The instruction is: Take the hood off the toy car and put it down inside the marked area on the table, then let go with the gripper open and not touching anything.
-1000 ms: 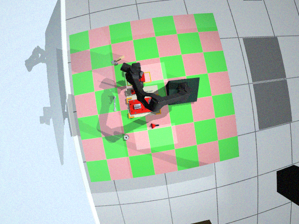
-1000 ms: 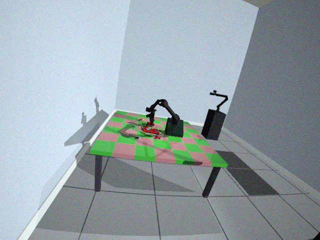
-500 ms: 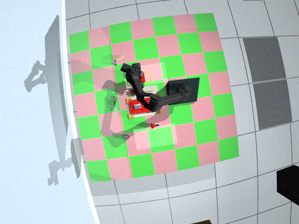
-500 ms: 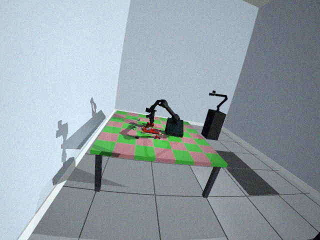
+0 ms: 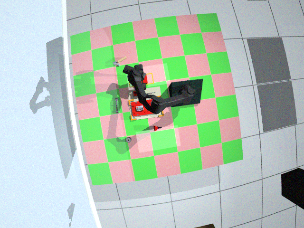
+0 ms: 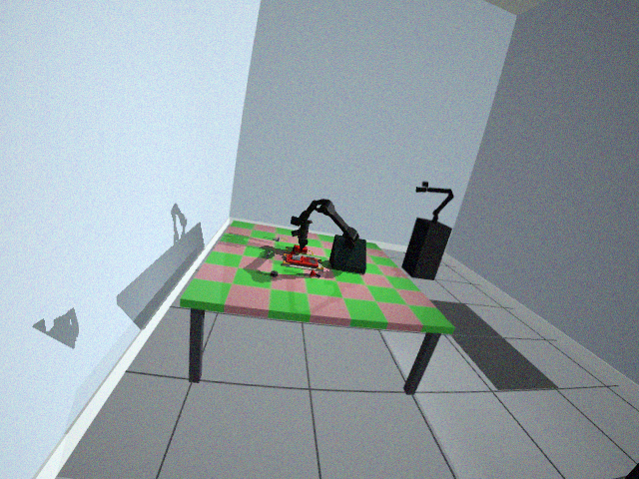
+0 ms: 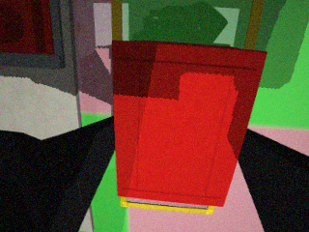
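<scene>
The red hood is 1 cm above my gripper tip. Also, from my gripper tip: white rod (22 cm ahead, 16 cm to the left, 1 cm below).
</scene>
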